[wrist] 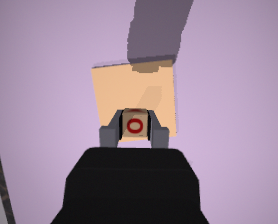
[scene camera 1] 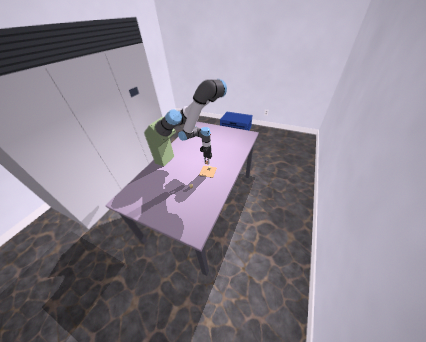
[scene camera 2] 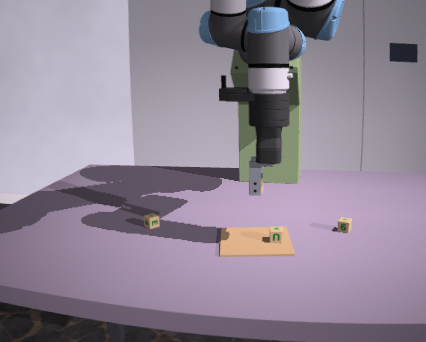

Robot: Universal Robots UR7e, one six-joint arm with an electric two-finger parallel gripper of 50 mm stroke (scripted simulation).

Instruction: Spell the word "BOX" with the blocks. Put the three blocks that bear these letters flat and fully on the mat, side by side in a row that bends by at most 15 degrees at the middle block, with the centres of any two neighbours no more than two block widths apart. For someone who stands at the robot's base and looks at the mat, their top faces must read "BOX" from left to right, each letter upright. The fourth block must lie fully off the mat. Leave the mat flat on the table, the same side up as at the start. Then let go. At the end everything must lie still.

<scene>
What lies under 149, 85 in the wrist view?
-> A mat.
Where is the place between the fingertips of my gripper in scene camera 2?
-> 255, 192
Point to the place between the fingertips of my gripper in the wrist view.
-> At 135, 119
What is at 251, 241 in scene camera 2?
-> A mat.
</scene>
